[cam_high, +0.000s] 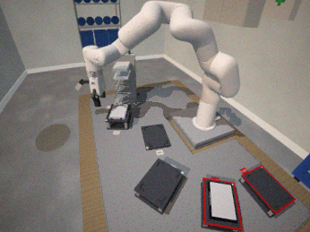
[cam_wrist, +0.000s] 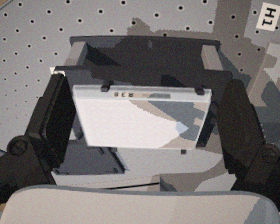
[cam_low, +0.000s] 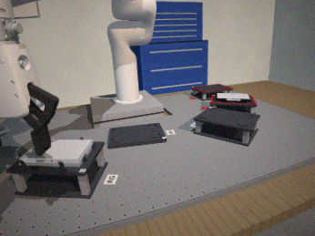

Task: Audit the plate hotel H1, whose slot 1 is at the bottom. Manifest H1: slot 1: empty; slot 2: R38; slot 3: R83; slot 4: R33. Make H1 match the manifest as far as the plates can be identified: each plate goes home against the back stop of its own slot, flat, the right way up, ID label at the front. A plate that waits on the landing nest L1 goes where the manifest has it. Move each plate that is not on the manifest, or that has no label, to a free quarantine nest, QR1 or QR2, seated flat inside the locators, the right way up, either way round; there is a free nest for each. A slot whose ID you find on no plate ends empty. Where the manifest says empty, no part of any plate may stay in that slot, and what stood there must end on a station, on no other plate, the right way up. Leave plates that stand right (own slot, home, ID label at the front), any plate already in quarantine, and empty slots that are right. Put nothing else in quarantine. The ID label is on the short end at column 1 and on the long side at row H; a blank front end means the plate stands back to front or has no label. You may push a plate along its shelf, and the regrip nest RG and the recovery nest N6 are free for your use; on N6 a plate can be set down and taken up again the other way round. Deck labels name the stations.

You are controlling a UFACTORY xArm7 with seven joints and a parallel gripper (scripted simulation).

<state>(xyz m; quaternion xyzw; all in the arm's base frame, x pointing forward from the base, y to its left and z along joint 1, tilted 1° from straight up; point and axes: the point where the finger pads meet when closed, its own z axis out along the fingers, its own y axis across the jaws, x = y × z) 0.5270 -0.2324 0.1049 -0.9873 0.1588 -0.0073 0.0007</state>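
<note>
Right now the white well plate is 90 mm behind my hand, 70 mm below it and 30 mm to the left of it. Round my hand: deck label H1 (130 mm below, 120 mm to the right, 40 mm behind); raised regrip nest RG (90 mm behind, 80 mm below, 30 mm to the left); RG label (130 mm to the left, 130 mm below, 60 mm behind).
</note>
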